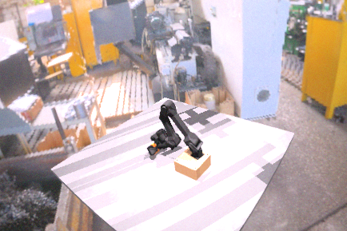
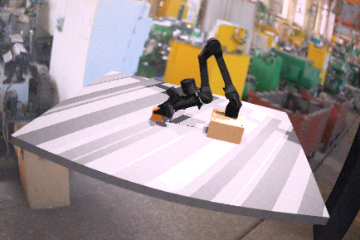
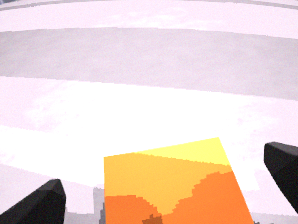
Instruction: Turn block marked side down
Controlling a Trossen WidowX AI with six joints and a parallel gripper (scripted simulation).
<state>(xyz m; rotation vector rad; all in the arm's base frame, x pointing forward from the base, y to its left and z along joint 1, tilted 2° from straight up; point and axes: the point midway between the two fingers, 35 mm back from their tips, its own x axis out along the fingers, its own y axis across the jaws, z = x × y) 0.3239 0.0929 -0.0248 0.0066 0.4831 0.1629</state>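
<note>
My gripper tip is now 30 mm past the orange block and 20 mm above it.
</note>
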